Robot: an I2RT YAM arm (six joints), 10 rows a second.
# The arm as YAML. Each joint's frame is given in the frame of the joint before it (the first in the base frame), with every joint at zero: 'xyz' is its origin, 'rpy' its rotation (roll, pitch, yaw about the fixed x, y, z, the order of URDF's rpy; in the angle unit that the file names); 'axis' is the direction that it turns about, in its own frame. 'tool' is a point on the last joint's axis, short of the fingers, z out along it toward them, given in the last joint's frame.
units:
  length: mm
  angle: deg
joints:
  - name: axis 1
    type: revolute
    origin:
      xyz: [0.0, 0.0, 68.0]
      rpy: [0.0, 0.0, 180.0]
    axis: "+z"
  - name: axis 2
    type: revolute
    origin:
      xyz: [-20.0, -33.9, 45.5]
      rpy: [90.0, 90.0, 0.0]
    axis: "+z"
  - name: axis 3
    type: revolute
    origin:
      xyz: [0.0, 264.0, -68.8]
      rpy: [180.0, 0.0, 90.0]
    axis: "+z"
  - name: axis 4
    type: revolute
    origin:
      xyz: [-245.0, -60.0, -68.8]
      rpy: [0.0, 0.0, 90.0]
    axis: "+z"
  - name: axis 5
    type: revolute
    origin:
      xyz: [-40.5, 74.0, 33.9]
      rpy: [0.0, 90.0, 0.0]
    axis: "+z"
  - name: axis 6
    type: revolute
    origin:
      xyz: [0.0, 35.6, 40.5]
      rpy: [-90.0, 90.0, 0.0]
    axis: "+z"
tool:
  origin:
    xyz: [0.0, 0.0, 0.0]
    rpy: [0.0, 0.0, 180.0]
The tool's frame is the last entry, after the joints.
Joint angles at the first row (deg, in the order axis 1, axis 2, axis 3, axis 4, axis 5, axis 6):
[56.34 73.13 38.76 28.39 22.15 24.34]
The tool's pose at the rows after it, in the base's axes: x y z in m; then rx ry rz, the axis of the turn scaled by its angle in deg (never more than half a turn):
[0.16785 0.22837 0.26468 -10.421 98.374 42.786]
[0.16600 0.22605 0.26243 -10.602 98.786 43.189]
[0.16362 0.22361 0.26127 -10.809 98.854 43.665]
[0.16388 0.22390 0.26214 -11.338 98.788 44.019]
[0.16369 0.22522 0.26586 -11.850 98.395 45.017]
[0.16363 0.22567 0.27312 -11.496 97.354 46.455]
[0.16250 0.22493 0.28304 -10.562 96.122 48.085]
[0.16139 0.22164 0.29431 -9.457 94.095 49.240]
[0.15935 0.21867 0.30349 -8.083 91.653 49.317]
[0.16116 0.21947 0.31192 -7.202 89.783 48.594]
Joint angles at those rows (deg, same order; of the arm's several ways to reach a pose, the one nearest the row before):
[56.34 72.51 38.06 28.30 21.62 24.78]
[56.34 71.90 37.27 28.12 21.18 25.14]
[56.43 71.11 36.48 28.13 20.83 25.31]
[56.34 71.10 36.65 28.04 20.22 25.14]
[56.43 71.02 37.26 27.86 19.43 25.14]
[56.43 70.58 38.14 27.86 18.90 25.49]
[56.51 69.61 39.20 27.42 18.72 26.19]
[56.34 68.21 39.99 27.51 18.81 26.28]
[56.51 67.06 40.34 28.56 20.12 25.67]
[56.43 67.32 41.65 29.35 21.26 24.62]

